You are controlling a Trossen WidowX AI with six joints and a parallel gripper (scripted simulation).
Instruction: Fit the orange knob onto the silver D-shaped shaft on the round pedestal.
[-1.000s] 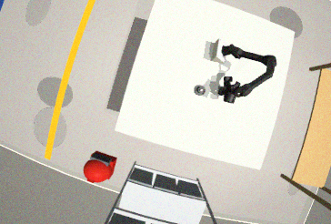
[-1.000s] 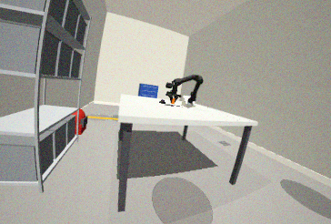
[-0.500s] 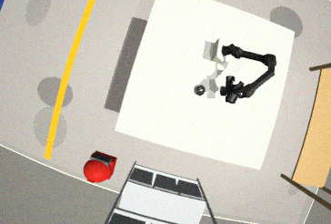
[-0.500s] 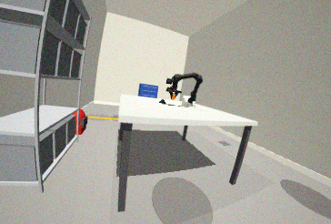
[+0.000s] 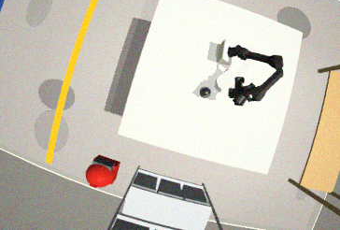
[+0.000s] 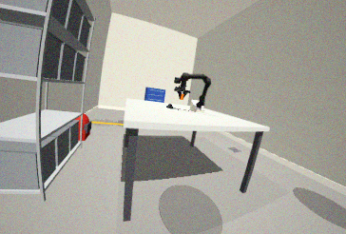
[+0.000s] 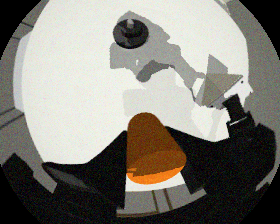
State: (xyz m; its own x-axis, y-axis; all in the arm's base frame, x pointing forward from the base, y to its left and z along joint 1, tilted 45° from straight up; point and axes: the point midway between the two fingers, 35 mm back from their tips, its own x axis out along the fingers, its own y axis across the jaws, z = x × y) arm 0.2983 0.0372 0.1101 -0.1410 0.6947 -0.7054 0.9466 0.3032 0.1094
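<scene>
Now: gripper tip 60 mm short of the dark round pedestal, 170 mm to the left of it and 100 mm above it. Also, from my gripper tip: orange knob: 40 mm above.
</scene>
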